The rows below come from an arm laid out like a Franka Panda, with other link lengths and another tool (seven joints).
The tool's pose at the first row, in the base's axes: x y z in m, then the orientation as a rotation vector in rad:
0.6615, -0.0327, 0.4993, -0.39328, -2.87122, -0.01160
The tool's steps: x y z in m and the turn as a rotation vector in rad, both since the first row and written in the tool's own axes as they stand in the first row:
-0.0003, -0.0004, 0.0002, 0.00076, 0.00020, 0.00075
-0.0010, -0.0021, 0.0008, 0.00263, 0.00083, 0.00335
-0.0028, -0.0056, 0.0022, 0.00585, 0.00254, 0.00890
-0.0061, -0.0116, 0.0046, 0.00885, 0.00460, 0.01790
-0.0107, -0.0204, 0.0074, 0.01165, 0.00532, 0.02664
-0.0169, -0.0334, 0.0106, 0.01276, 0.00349, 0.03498
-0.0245, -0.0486, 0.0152, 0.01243, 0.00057, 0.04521
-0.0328, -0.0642, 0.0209, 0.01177, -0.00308, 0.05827
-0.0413, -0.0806, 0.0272, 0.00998, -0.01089, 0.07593
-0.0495, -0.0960, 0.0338, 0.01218, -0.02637, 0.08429
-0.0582, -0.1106, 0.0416, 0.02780, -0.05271, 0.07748
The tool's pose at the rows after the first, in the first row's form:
0.6616, -0.0332, 0.4990, -0.39419, -2.87079, -0.01041
0.6617, -0.0350, 0.4983, -0.39748, -2.86945, -0.00739
0.6621, -0.0387, 0.4966, -0.40462, -2.86629, -0.00212
0.6630, -0.0453, 0.4937, -0.41667, -2.86206, 0.00337
0.6643, -0.0549, 0.4901, -0.42854, -2.85917, 0.00879
0.6659, -0.0689, 0.4858, -0.44048, -2.85901, 0.01222
0.6679, -0.0854, 0.4799, -0.45556, -2.85959, 0.01414
0.6701, -0.1024, 0.4727, -0.47486, -2.86019, 0.01624
0.6722, -0.1202, 0.4650, -0.50159, -2.86371, 0.01838
0.6742, -0.1369, 0.4570, -0.51542, -2.87647, 0.02620
0.6766, -0.1530, 0.4477, -0.50636, -2.90208, 0.05313

